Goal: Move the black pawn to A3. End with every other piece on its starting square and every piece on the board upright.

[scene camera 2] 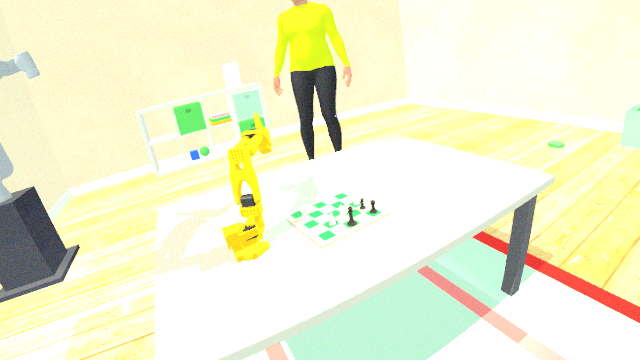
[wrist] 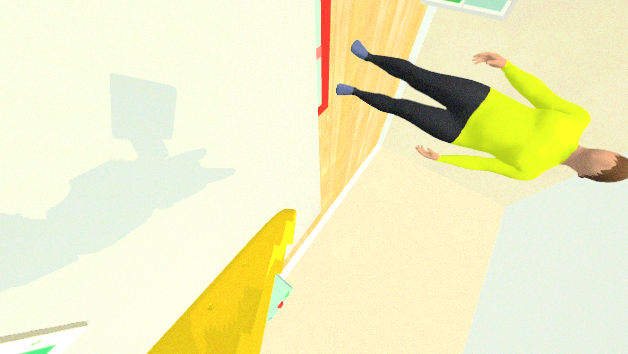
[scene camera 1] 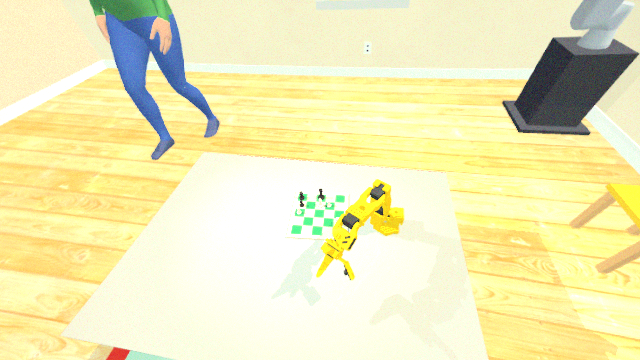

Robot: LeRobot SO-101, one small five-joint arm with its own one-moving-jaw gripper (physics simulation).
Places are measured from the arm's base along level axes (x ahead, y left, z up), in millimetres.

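Where they show: end effector, tool point: point(scene camera 2: 270, 149) point(wrist: 294, 222) point(scene camera 1: 317, 275); arm's base, origin of the base link: point(scene camera 2: 256, 245) point(scene camera 1: 380, 222).
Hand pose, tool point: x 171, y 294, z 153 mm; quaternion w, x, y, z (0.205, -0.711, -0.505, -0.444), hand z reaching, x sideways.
Observation:
Things, the pixels of their top centre, and the offset from my tool point. "spot": a spot on its surface instead. Level surfaces: height alone.
- black pawn, middle of its top: point(scene camera 2: 361, 198) point(scene camera 1: 301, 200) dz -115, dx +136, dy -324 mm
- green-and-white board, middle of its top: point(scene camera 2: 334, 213) point(scene camera 1: 319, 213) dz -147, dx +60, dy -295 mm
- taller black piece, middle of its top: point(scene camera 2: 349, 206) point(scene camera 1: 320, 188) dz -94, dx +67, dy -375 mm
- pale table, its level: dz -153 mm
- board corner, surface spot: point(wrist: 60, 336) spot: dz -147, dx +143, dy -185 mm
The black pawn point(scene camera 1: 301, 204) point(scene camera 2: 362, 204) stands upright on the green-and-white board point(scene camera 1: 288, 237) point(scene camera 2: 324, 244), beside another black piece point(scene camera 1: 301, 196) point(scene camera 2: 373, 207). A taller black piece point(scene camera 1: 321, 194) point(scene camera 2: 351, 217) also stands upright. Pale pieces, such as one point(scene camera 1: 299, 212) by the pawn and one point(scene camera 1: 329, 205) point(scene camera 2: 333, 220) near the tall piece, are washed out by glare; their types are unclear. My gripper point(scene camera 1: 322, 270) is open and empty, raised high past the board's edge, away from the pawn. One jaw shows in the wrist view. No piece shows there. Square labels are unreadable.
The arm's base point(scene camera 1: 387, 223) point(scene camera 2: 245, 245) stands beside the board on the pale table point(scene camera 1: 225, 300) point(scene camera 2: 450, 190). The wrist view shows a board corner point(wrist: 60, 336) at lower left and the arm's shadow on the table. A person point(scene camera 2: 312, 45) point(wrist: 525, 130) stands beyond the table.

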